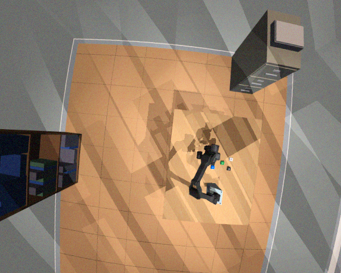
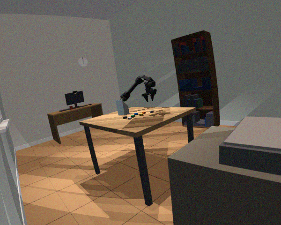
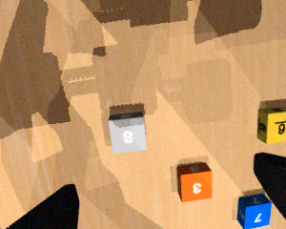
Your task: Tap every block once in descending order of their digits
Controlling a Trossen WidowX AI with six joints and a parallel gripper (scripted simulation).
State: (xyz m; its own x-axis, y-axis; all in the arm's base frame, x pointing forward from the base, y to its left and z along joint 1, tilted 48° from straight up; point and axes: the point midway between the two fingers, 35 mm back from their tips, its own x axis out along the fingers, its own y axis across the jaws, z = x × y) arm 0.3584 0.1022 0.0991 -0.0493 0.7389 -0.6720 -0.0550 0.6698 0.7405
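Now: the white block 30 mm behind my gripper tip, 290 mm to the right of it and 120 mm below it. The rest, counted from my gripper tip: orange block 80 mm behind, 50 mm to the right, 120 mm below; then grey block 20 mm behind, 20 mm to the left, 120 mm below; then yellow block 30 mm behind, 140 mm to the right, 120 mm below.
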